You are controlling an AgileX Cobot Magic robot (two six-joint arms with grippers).
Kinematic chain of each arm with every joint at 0, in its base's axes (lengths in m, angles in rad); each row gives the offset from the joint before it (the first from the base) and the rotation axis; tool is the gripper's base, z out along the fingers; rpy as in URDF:
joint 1: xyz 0 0 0.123 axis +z
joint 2: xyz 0 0 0 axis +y
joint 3: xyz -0.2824 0 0.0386 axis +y
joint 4: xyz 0.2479 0 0.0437 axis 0.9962 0 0.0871
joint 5: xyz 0 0 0 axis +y
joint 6: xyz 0.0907 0 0.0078 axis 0.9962 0 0.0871
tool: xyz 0 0 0 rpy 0 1.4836 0
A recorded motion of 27 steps. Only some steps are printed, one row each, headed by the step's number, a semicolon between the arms.
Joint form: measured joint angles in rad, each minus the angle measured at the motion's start. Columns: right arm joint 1, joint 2, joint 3, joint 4, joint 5, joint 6; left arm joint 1, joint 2, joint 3, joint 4, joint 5, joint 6.
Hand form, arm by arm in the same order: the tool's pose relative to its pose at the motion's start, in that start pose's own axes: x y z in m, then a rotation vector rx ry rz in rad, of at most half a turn. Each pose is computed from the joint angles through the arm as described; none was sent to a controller.
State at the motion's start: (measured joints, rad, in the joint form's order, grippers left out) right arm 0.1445 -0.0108 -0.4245 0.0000 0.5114 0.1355; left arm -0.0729 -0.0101 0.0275 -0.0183 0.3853 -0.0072
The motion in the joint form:
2: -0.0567 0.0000 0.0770 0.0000 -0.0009 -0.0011; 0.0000 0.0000 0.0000 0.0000 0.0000 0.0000
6: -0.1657 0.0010 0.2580 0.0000 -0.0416 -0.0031; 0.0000 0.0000 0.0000 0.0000 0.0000 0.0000
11: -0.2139 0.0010 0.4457 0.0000 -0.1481 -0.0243; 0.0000 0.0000 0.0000 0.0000 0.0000 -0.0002
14: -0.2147 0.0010 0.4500 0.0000 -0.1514 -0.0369; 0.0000 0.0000 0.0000 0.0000 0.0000 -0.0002
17: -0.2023 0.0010 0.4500 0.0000 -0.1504 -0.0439; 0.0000 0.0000 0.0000 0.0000 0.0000 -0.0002
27: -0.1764 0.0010 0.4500 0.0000 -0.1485 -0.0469; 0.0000 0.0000 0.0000 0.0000 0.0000 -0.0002
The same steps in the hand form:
2: 0.0229 -0.0045 0.0100 0.0664 0.0678 0.0004; 0.0000 0.0000 0.0000 0.0000 0.0000 0.0000
6: 0.0757 -0.0174 0.0267 0.1927 0.1929 0.0131; 0.0000 0.0000 0.0000 0.0000 0.0000 0.0000
11: 0.1275 -0.0287 0.0356 0.2476 0.2690 0.0055; 0.0000 0.0000 0.0000 0.0000 0.0000 -0.0002
14: 0.1287 -0.0289 0.0358 0.2468 0.2715 -0.0067; 0.0000 0.0000 0.0000 0.0000 0.0000 -0.0002
17: 0.1288 -0.0283 0.0359 0.2337 0.2748 -0.0152; 0.0000 0.0000 0.0000 0.0000 0.0000 -0.0002
27: 0.1292 -0.0270 0.0361 0.2080 0.2802 -0.0217; 0.0000 0.0000 0.0000 0.0000 0.0000 -0.0002

